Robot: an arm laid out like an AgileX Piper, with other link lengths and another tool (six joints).
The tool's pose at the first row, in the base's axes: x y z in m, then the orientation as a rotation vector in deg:
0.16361 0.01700 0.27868 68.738 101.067 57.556
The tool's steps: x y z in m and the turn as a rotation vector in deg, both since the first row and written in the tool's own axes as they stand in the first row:
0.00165 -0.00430 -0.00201 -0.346 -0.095 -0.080
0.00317 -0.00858 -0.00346 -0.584 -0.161 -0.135
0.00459 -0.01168 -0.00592 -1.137 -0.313 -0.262
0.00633 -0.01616 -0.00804 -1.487 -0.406 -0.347
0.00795 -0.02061 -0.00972 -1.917 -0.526 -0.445
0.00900 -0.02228 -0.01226 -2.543 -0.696 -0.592
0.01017 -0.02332 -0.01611 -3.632 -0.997 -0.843
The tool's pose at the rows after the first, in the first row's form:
0.15986 0.01713 0.27533 68.473 100.787 57.703
0.15666 0.01725 0.27181 68.291 100.594 57.804
0.15299 0.01737 0.26976 67.869 100.145 58.037
0.14905 0.01753 0.26628 67.596 99.865 58.184
0.14556 0.01765 0.26267 67.270 99.514 58.362
0.14241 0.01777 0.26201 66.788 99.007 58.621
0.13828 0.01791 0.26242 65.957 98.119 59.063

